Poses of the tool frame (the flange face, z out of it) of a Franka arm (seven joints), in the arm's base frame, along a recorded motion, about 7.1 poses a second.
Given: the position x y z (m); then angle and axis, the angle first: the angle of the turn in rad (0 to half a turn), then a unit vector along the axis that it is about.
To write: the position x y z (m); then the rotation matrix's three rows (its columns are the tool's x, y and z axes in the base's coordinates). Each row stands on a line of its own. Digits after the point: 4 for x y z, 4 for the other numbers.
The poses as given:
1: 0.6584 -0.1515 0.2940 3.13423 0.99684 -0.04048 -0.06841
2: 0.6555 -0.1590 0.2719 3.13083 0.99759 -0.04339 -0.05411
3: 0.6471 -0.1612 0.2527 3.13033 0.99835 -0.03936 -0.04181
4: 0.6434 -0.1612 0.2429 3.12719 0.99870 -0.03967 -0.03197
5: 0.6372 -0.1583 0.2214 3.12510 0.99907 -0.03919 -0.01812
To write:
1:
0.6584 -0.1515 0.2940
0.9874 -0.0802 -0.1367
-0.0812 -0.9967 -0.0018
-0.1361 0.0129 -0.9906

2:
0.6555 -0.1590 0.2719
0.9904 -0.0860 -0.1084
-0.0872 -0.9962 -0.0060
-0.1075 0.0154 -0.9941

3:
0.6471 -0.1612 0.2527
0.9934 -0.0781 -0.0839
-0.0791 -0.9968 -0.0080
-0.0830 0.0145 -0.9964

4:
0.6434 -0.1612 0.2429
0.9948 -0.0788 -0.0644
-0.0797 -0.9967 -0.0118
-0.0633 0.0169 -0.9979

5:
0.6372 -0.1583 0.2214
0.9963 -0.0780 -0.0368
-0.0786 -0.9968 -0.0151
-0.0356 0.0179 -0.9992

